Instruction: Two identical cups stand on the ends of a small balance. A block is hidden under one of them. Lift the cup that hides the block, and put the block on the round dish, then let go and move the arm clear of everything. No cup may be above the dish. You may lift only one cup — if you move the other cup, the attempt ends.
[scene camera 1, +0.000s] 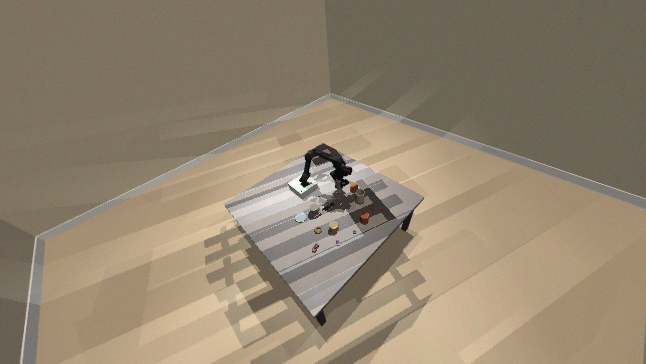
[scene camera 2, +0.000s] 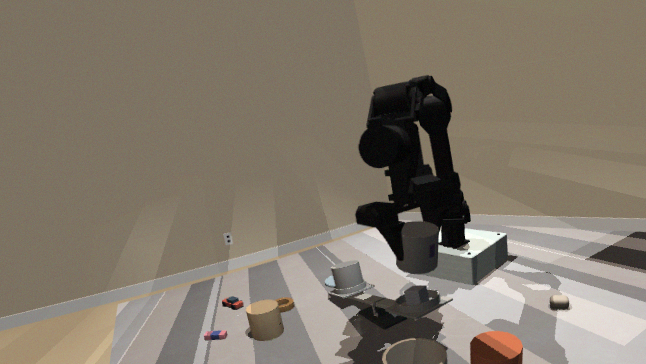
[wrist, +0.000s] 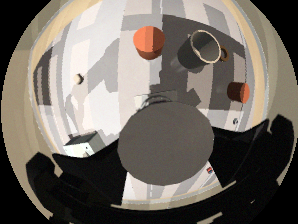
Path:
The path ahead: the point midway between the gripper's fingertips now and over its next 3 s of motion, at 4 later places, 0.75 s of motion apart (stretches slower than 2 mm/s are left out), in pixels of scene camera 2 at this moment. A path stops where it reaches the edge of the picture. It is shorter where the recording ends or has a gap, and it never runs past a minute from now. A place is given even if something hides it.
My gripper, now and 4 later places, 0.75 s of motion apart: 417, 253; 477, 284; 498, 309; 498, 294; 479, 288

